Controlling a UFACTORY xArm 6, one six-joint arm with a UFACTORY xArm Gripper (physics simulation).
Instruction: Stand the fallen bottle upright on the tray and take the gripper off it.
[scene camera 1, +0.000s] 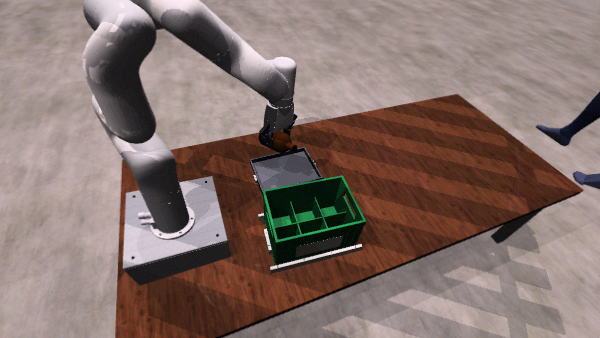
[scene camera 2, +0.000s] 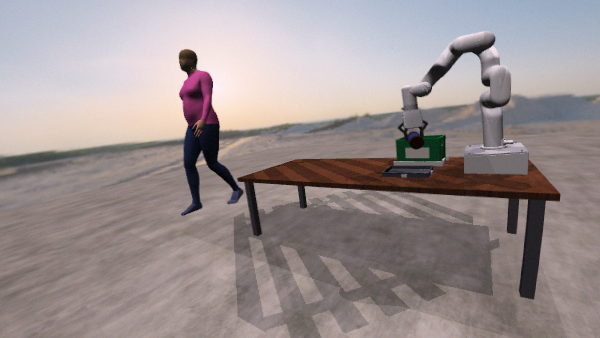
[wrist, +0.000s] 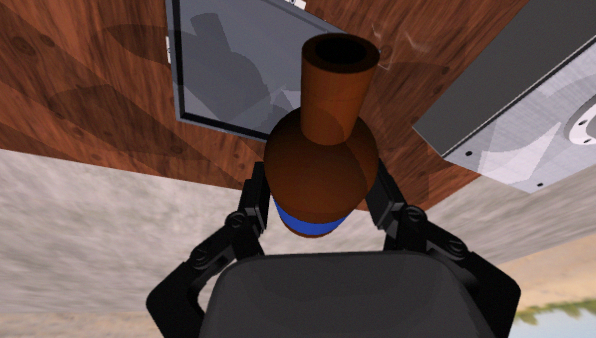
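Where they show: gripper, fingertip midpoint: (scene camera 1: 277, 141) (wrist: 316, 173); arm's base at its link origin: (scene camera 1: 173, 222) (scene camera 2: 493, 147).
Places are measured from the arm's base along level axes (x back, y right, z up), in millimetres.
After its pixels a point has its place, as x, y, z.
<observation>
A brown bottle with a blue band (scene camera 1: 284, 142) {-365, -201, 115} (scene camera 2: 415, 141) {-315, -302, 79} (wrist: 320, 170) {-375, -213, 120} is held in the air, lying nearly on its side. Its neck points towards the crate, and its base faces scene camera 2. My gripper (scene camera 1: 278, 136) {-347, -242, 85} (scene camera 2: 414, 133) {-347, -242, 85} (wrist: 316, 173) {-347, -242, 85} is shut on the bottle's body, with one finger on each side. The dark grey tray (scene camera 1: 285, 172) {-382, -258, -106} (scene camera 2: 407, 171) {-400, -235, -110} (wrist: 200, 90) {-468, -329, -107} lies on the table, lower than the bottle. In scene camera 1 the bottle shows at the tray's far edge, and in the wrist view its shadow falls on the tray. The two do not touch.
A green crate with compartments (scene camera 1: 345, 232) {-511, 116, 24} (scene camera 2: 439, 149) {-278, -41, -7} stands beside the tray, with white rails (scene camera 1: 316, 257) {-429, 135, -82} along its foot. The arm's base block (scene camera 1: 175, 262) {-9, 113, -39} (scene camera 2: 496, 162) {38, -159, -52} (wrist: 505, 155) {-25, -127, -7} is on the wooden table (scene camera 1: 425, 165) {-1014, -236, -111} (scene camera 2: 325, 174) {-870, -455, -112}. A person (scene camera 2: 200, 100) is beyond the table's far end.
</observation>
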